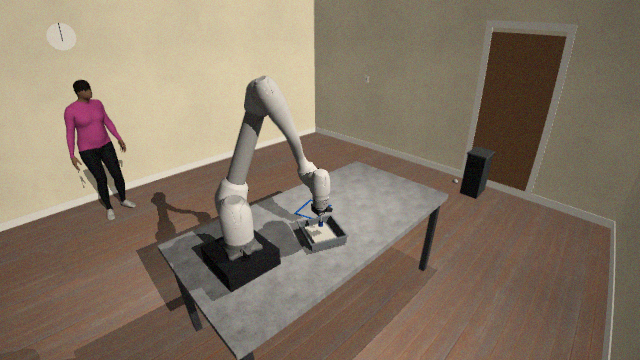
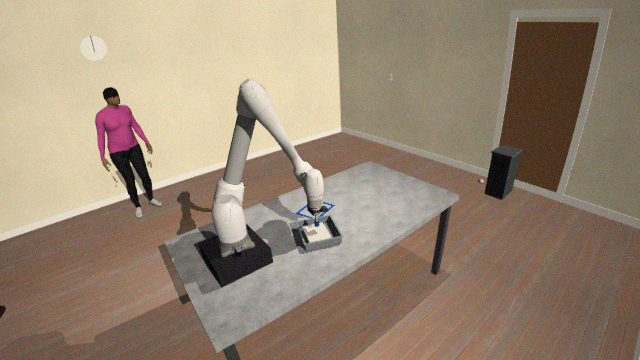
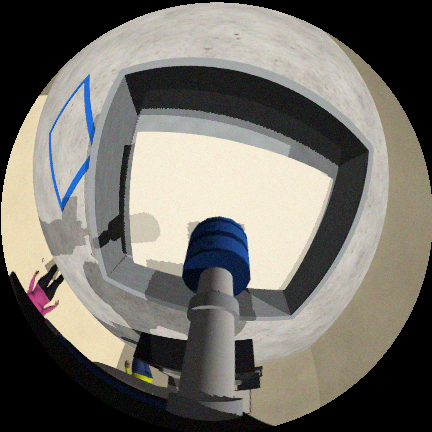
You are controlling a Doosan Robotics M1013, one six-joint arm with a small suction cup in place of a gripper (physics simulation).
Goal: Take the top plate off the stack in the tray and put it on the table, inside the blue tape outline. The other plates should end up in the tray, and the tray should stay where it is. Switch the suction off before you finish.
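Pixels of known places: hand, its tool point: [image 1: 320,225] [image 2: 316,225] [image 3: 218,242]; arm's base, origin of its link: [image 1: 240,245] [image 2: 234,243].
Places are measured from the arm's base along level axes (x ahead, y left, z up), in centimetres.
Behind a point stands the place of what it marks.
Observation:
A stack of cream plates lies in the grey tray [image 1: 327,244] {x 43.7, y -16.6, z -7.9 cm} [image 2: 324,245] {x 45.3, y -17.1, z -8.9 cm} [image 3: 210,61] {x 59.1, y -4.3, z -5.0 cm}; its top plate [image 1: 325,233] {x 48.3, y -8.4, z -7.2 cm} [image 2: 321,233] {x 48.2, y -8.3, z -7.2 cm} [image 3: 225,175] {x 50.3, y -5.4, z -7.2 cm} lies flat inside the walls. How many plates are under it is hidden. My suction gripper [image 1: 320,224] [image 2: 317,224] [image 3: 217,250], a blue cup on a grey stem, points down over the top plate, close above or touching it; the cup's lip is hidden. I see no plate lifted. The blue tape outline [image 1: 303,206] {x 56.3, y 28.7, z -9.9 cm} [image 2: 328,210] {x 66.7, y 16.2, z -10.5 cm} [image 3: 76,183] {x 50.6, y 16.0, z -10.0 cm} lies on the table beside the tray, partly hidden by the arm or tray wall.
The arm's black base [image 1: 245,265] {x -3.8, y -15.9, z 0.1 cm} [image 2: 237,262] {x -2.8, y -16.3, z -0.1 cm} stands at the near left of the grey table [image 1: 390,200] {x 111.7, y -0.5, z -10.1 cm} [image 2: 400,200] {x 114.8, y -1.7, z -10.0 cm}. A person in pink [image 1: 90,125] [image 2: 119,129] [image 3: 40,295] stands by the wall. A dark cabinet [image 1: 476,174] [image 2: 501,174] stands near the door.

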